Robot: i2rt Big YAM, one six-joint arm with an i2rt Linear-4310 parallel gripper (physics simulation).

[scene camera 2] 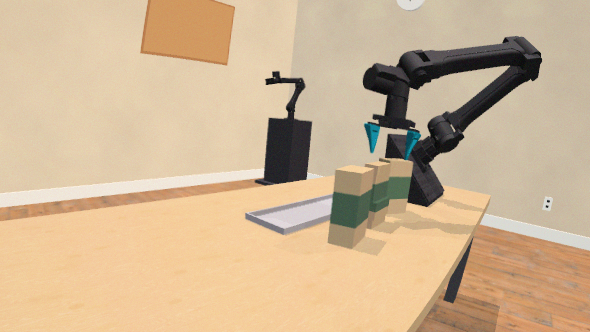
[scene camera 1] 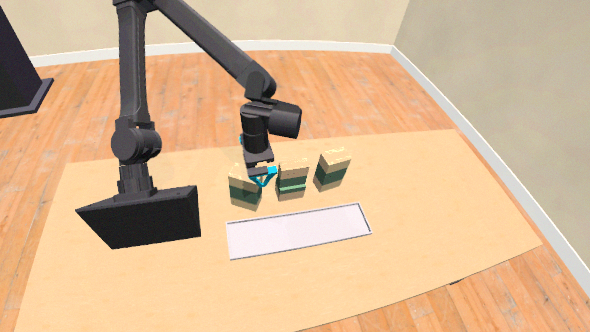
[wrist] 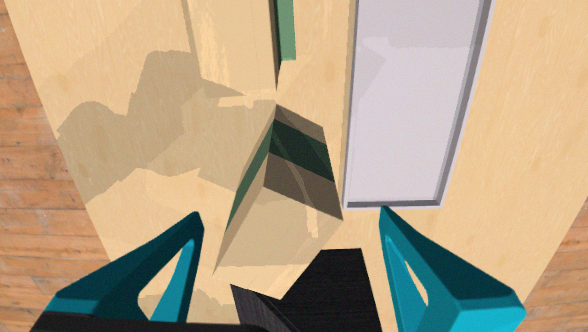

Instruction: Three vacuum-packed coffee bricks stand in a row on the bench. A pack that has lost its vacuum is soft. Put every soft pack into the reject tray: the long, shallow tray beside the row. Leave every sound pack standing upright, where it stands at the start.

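Places are measured from the arm's base along level axes (x left, y back, z up), in millimetres.
Pixels of known places: gripper, fingertip midpoint: [scene camera 2: 388,156] [scene camera 1: 258,172] [wrist: 288,217]; arm's base at its link origin: [scene camera 2: 416,157] [scene camera 1: 137,196].
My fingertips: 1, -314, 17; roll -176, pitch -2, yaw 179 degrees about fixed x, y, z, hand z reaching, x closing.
Ahead of a thing's pixels: the offset from my fingertips to its top centre, as dx, dy, dz. Level surfaces: height alone.
Three tan coffee packs with dark green bands stand upright in a row. The left pack {+13, +32, -8} [scene camera 1: 245,195] [scene camera 2: 398,188] [wrist: 300,160] is nearest the arm's base and is turned askew to the fingers in the wrist view. The middle pack {+15, -104, -8} [scene camera 1: 292,179] [scene camera 2: 380,192] [wrist: 232,40] has a lighter green ledge sticking out at its band. The right pack {+23, -238, -7} [scene camera 1: 331,174] [scene camera 2: 351,210] stands at the far end. My gripper [scene camera 1: 254,167] [scene camera 2: 390,155] [wrist: 288,217] is open and empty, above the left pack. The long, shallow reject tray {-118, -99, -135} [scene camera 1: 300,231] [scene camera 2: 292,216] [wrist: 410,125] beside the row holds no pack in scene camera 1.
The arm's black base [scene camera 1: 150,215] [scene camera 2: 425,185] [wrist: 340,280] stands on the bench {dz -149} [scene camera 1: 425,200] [scene camera 2: 150,270] close to the left pack. The middle pack stands a small gap from the left pack. A second arm on a black pedestal [scene camera 2: 287,150] is in the background.
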